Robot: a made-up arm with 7 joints. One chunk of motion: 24 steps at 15 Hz.
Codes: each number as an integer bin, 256 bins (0 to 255) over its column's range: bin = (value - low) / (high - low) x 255, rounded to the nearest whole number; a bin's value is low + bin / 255 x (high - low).
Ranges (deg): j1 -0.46..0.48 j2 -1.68..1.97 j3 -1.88..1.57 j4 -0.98..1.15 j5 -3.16..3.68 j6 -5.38..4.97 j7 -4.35..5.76
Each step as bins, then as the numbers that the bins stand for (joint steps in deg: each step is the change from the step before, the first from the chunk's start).
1 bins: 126 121 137 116 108 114 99
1 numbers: 0.004 0.052 -0.026 -0.011 -0.263 -0.753 -0.425
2 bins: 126 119 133 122 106 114 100
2 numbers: 0.004 0.023 -0.081 0.039 -0.317 -0.753 -0.385
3 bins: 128 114 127 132 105 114 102
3 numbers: 0.012 -0.048 -0.162 0.123 -0.344 -0.753 -0.306
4 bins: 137 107 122 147 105 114 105
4 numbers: 0.045 -0.148 -0.229 0.248 -0.344 -0.753 -0.187
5 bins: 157 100 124 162 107 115 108
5 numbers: 0.119 -0.249 -0.202 0.373 -0.290 -0.712 -0.068
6 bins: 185 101 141 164 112 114 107
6 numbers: 0.222 -0.234 0.028 0.390 -0.156 -0.753 -0.108
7 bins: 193 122 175 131 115 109 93
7 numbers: 0.251 0.066 0.488 0.114 -0.075 -0.956 -0.663
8 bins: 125 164 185 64 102 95 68
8 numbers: 0.001 0.667 0.623 -0.445 -0.424 -1.524 -1.654
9 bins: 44 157 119 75 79 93 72
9 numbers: -0.298 0.567 -0.270 -0.354 -1.041 -1.605 -1.495
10 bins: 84 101 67 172 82 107 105
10 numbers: -0.150 -0.234 -0.974 0.457 -0.960 -1.037 -0.187
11 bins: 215 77 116 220 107 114 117
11 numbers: 0.333 -0.578 -0.311 0.858 -0.290 -0.753 0.289
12 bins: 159 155 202 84 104 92 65
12 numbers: 0.126 0.539 0.853 -0.278 -0.370 -1.646 -1.773
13 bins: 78 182 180 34 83 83 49
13 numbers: -0.172 0.925 0.555 -0.696 -0.934 -2.011 -2.407
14 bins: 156 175 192 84 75 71 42
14 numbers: 0.115 0.825 0.718 -0.278 -1.148 -2.498 -2.685
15 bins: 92 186 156 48 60 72 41
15 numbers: -0.121 0.982 0.231 -0.579 -1.551 -2.458 -2.724
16 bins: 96 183 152 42 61 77 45
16 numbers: -0.106 0.939 0.176 -0.629 -1.524 -2.255 -2.566
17 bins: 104 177 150 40 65 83 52
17 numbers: -0.077 0.854 0.149 -0.646 -1.416 -2.011 -2.288
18 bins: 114 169 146 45 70 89 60
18 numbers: -0.040 0.739 0.095 -0.604 -1.282 -1.768 -1.971
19 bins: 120 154 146 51 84 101 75
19 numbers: -0.018 0.524 0.095 -0.554 -0.907 -1.281 -1.376
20 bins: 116 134 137 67 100 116 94
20 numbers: -0.032 0.238 -0.026 -0.420 -0.478 -0.672 -0.623
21 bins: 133 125 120 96 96 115 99
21 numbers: 0.030 0.109 -0.256 -0.178 -0.585 -0.712 -0.425
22 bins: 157 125 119 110 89 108 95
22 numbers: 0.119 0.109 -0.270 -0.061 -0.773 -0.996 -0.584
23 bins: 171 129 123 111 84 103 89
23 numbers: 0.170 0.166 -0.216 -0.053 -0.907 -1.199 -0.821
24 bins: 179 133 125 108 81 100 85
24 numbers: 0.200 0.224 -0.189 -0.078 -0.987 -1.321 -0.980
